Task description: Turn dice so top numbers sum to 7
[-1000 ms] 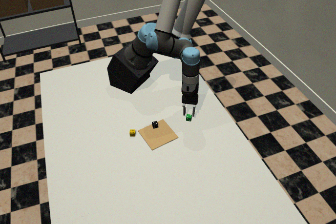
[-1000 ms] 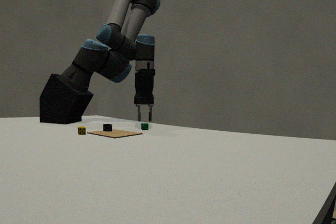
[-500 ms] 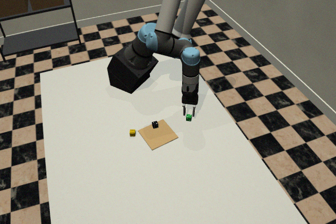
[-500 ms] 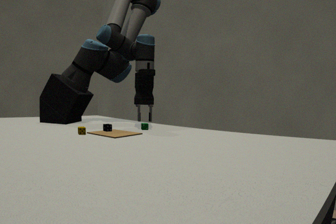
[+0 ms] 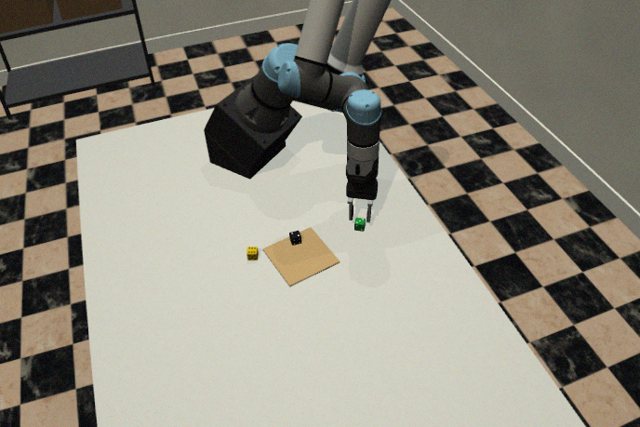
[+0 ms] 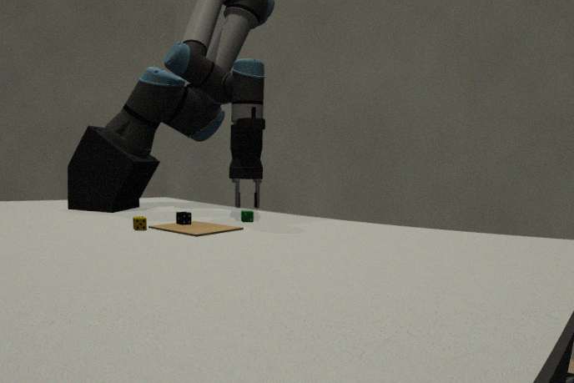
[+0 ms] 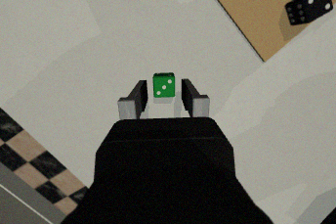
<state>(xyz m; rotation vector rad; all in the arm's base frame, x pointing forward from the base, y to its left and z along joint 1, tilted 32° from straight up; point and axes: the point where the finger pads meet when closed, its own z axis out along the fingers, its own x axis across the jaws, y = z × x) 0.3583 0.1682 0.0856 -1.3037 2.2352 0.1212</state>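
My hand is 40 mm above the green die. The rest, counted from my hand: yellow die (280 mm to the right, 40 mm below, 30 mm ahead); black die (170 mm to the right, 30 mm below, 10 mm ahead); tan mat (170 mm to the right, 60 mm ahead, 50 mm below).
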